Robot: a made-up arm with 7 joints. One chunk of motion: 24 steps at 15 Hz.
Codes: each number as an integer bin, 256 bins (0 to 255) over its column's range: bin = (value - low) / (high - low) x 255, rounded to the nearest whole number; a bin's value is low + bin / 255 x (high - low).
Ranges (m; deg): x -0.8..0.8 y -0.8..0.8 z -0.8..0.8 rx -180..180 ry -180..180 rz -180..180
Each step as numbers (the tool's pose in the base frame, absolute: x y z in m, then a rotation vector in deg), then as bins.
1 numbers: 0.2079 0.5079 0.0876 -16.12 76.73 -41.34
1 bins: 161 208 141 116 182 98
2 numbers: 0.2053 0.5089 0.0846 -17.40 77.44 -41.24
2 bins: 160 209 141 115 182 98
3 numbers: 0.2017 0.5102 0.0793 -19.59 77.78 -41.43
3 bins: 160 209 140 114 183 98
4 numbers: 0.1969 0.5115 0.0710 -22.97 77.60 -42.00
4 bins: 159 209 139 111 182 98
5 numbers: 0.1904 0.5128 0.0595 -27.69 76.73 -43.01
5 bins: 158 209 137 108 182 97
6 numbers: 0.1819 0.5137 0.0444 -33.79 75.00 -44.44
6 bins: 156 209 135 104 181 96
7 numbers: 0.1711 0.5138 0.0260 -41.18 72.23 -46.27
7 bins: 155 209 132 98 179 95
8 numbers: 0.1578 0.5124 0.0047 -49.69 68.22 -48.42
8 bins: 153 209 128 92 176 93
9 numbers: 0.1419 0.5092 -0.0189 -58.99 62.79 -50.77
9 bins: 150 209 124 86 172 92
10 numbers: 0.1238 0.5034 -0.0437 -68.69 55.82 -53.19
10 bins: 147 208 121 79 167 90
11 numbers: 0.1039 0.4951 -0.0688 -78.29 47.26 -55.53
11 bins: 144 206 117 72 161 88
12 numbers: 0.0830 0.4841 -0.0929 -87.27 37.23 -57.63
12 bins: 141 205 113 66 154 87
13 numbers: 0.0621 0.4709 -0.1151 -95.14 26.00 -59.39
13 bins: 137 203 109 60 146 85
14 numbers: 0.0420 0.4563 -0.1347 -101.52 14.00 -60.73
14 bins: 134 200 106 56 137 84
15 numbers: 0.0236 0.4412 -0.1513 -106.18 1.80 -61.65
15 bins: 131 198 103 52 129 84
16 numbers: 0.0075 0.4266 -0.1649 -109.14 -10.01 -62.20
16 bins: 129 195 101 50 120 83
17 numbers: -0.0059 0.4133 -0.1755 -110.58 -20.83 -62.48
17 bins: 127 193 100 49 113 83
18 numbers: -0.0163 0.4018 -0.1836 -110.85 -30.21 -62.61
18 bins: 125 192 98 49 106 83
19 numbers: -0.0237 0.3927 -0.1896 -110.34 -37.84 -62.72
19 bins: 124 190 97 49 101 83
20 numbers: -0.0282 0.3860 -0.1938 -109.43 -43.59 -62.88
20 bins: 123 189 97 50 97 83
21 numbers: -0.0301 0.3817 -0.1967 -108.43 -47.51 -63.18
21 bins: 123 188 96 51 94 83
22 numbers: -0.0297 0.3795 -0.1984 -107.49 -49.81 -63.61
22 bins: 123 188 96 51 92 82
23 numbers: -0.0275 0.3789 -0.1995 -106.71 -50.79 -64.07
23 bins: 123 188 96 52 92 82
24 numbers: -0.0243 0.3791 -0.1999 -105.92 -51.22 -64.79
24 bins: 124 188 96 52 91 82
